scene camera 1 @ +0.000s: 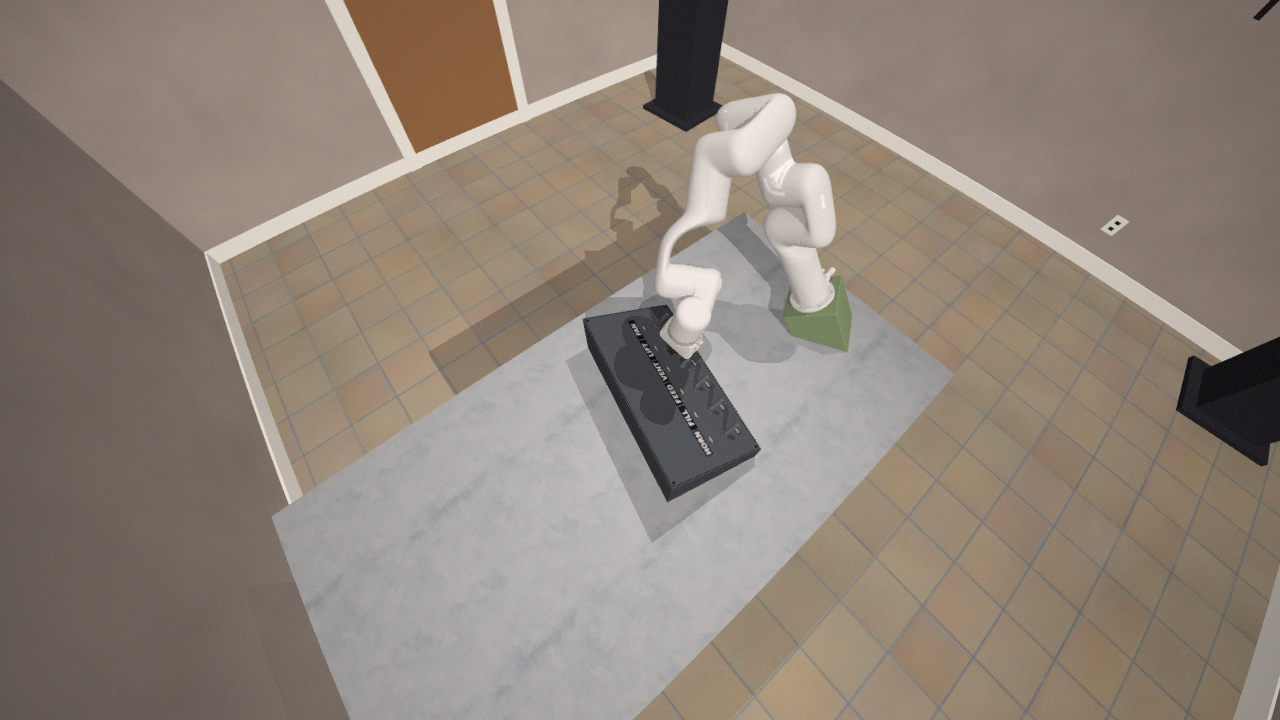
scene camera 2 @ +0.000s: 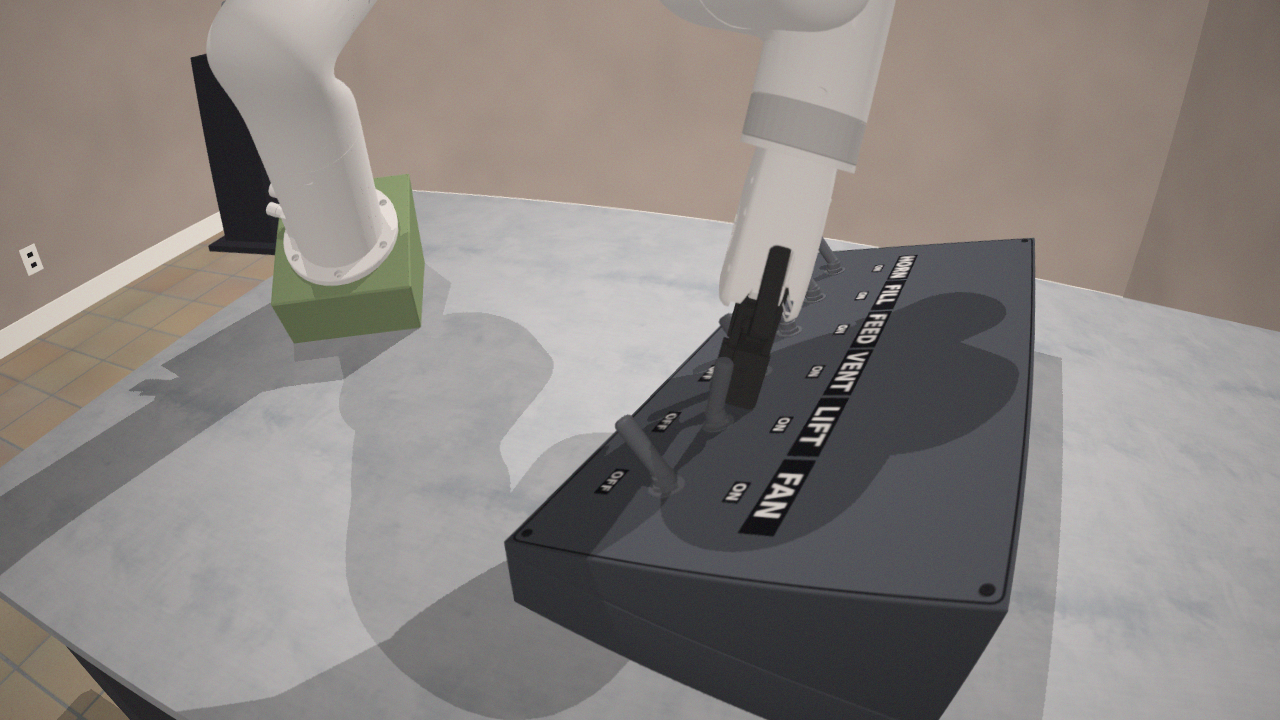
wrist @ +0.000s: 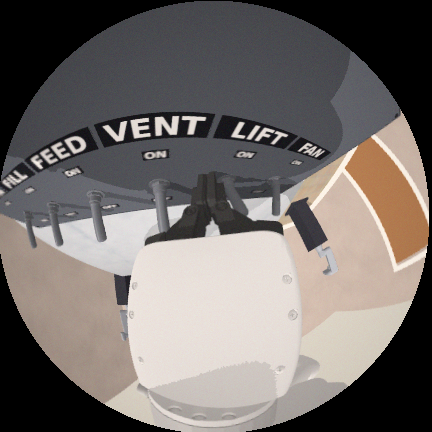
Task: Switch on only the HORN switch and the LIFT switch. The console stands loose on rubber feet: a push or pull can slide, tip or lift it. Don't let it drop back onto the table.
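Frame: origin at the arm's base, x back, y down, z right, level; metres.
Where they show: gripper, between the fingertips: [scene camera 1: 673,349] [scene camera 2: 731,400] [wrist: 208,183]; arm's base, origin of its link: [scene camera 1: 812,296] [scene camera 2: 341,235].
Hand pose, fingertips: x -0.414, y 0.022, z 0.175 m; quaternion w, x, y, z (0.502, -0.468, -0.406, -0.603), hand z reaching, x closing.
Each offset is from my fingertips to the top centre of the thing. Level surfaces: height alone.
The dark console [scene camera 1: 693,470] [scene camera 2: 948,501] [wrist: 200,60] rests on the table. My gripper [scene camera 2: 744,394] [wrist: 208,183] is shut and empty, its tips low over the panel between the VENT and LIFT levers, close beside the LIFT lever. The LIFT lever @[dx +0.008, dy -0.044, dz +0.020 m] [scene camera 2: 718,394] [wrist: 236,196] stands nearly upright in scene camera 2; contact with the fingers cannot be told. The HORN lever @[dx -0.072, dy -0.036, dz -0.257 m] [scene camera 2: 830,257] [wrist: 31,230] leans to the OFF side at the far end. In scene camera 1 the arm hides my fingertips.
The FAN lever @[dx +0.044, dy -0.036, dz +0.083 m] [scene camera 2: 646,454] [wrist: 276,197] leans to OFF beside the LIFT lever. The VENT lever @[dx -0.002, dy -0.036, dz -0.053 m] [wrist: 160,206] is on the other side of my fingers, with the FEED lever @[dx -0.026, dy -0.036, dz -0.121 m] [wrist: 99,217] beyond. The green arm base [scene camera 1: 819,326] [scene camera 2: 349,313] stands on the grey table @[dy +0.090 m] [scene camera 1: 447,519] [scene camera 2: 268,573].
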